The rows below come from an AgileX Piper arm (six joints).
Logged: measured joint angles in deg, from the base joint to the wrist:
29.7 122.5 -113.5 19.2 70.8 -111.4
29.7 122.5 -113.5 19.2 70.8 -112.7
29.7 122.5 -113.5 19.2 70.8 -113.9
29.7 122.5 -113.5 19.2 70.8 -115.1
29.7 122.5 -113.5 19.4 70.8 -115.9
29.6 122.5 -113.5 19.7 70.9 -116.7
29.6 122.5 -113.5 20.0 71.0 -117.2
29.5 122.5 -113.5 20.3 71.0 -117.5
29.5 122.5 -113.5 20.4 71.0 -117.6
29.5 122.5 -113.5 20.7 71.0 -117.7
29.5 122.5 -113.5 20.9 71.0 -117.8
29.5 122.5 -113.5 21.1 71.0 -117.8
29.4 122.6 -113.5 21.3 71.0 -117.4
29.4 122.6 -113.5 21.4 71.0 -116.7
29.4 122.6 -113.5 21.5 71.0 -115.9
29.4 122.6 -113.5 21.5 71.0 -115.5
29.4 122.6 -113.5 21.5 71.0 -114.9
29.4 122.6 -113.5 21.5 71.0 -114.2
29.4 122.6 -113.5 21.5 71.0 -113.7
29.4 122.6 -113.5 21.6 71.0 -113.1
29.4 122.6 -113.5 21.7 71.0 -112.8
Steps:
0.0 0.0 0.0 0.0 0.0 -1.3
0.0 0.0 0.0 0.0 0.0 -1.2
0.0 0.0 0.0 0.0 0.0 -1.2
0.0 0.0 0.0 0.2 0.0 -0.8
-0.1 0.0 0.0 0.3 0.1 -0.8
0.0 0.0 0.0 0.3 0.1 -0.5
-0.1 0.0 0.0 0.3 0.0 -0.3
0.0 0.0 0.0 0.1 0.0 -0.1
0.0 0.0 0.0 0.3 0.0 -0.1
0.0 0.0 0.0 0.2 0.0 -0.1
0.0 0.0 0.0 0.2 0.0 0.0
-0.1 0.1 0.0 0.2 0.0 0.4
0.0 0.0 0.0 0.1 0.0 0.7
0.0 0.0 0.0 0.1 0.0 0.8
0.0 0.0 0.0 0.0 0.0 0.4
0.0 0.0 0.0 0.0 0.0 0.6
0.0 0.0 0.0 0.0 0.0 0.7
0.0 0.0 0.0 0.0 0.0 0.5
0.0 0.0 0.0 0.1 0.0 0.6
0.0 0.0 0.0 0.1 0.0 0.3

